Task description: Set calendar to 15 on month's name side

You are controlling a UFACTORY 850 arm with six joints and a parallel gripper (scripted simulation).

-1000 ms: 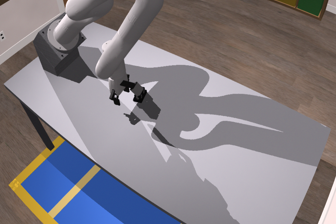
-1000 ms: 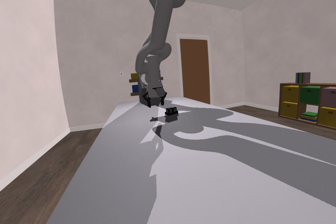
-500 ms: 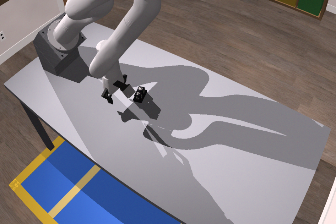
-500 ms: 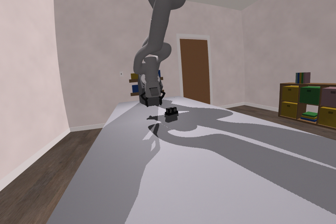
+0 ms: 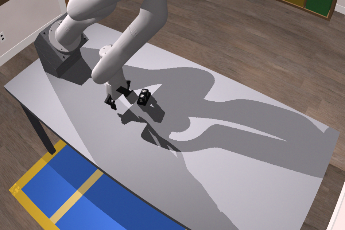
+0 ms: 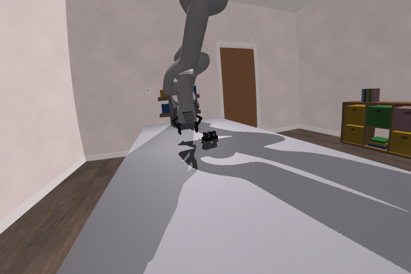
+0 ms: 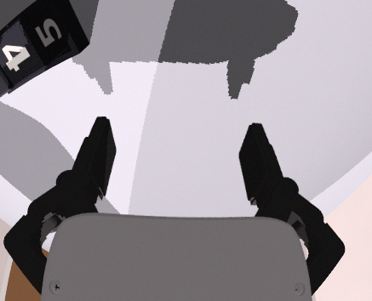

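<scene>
Now: hand 10 cm to the right of the black number cube, 5 cm short of it and 2 cm above it. Round my hand: black tray (11 cm to the left, 4 cm below, 4 cm ahead).
</scene>
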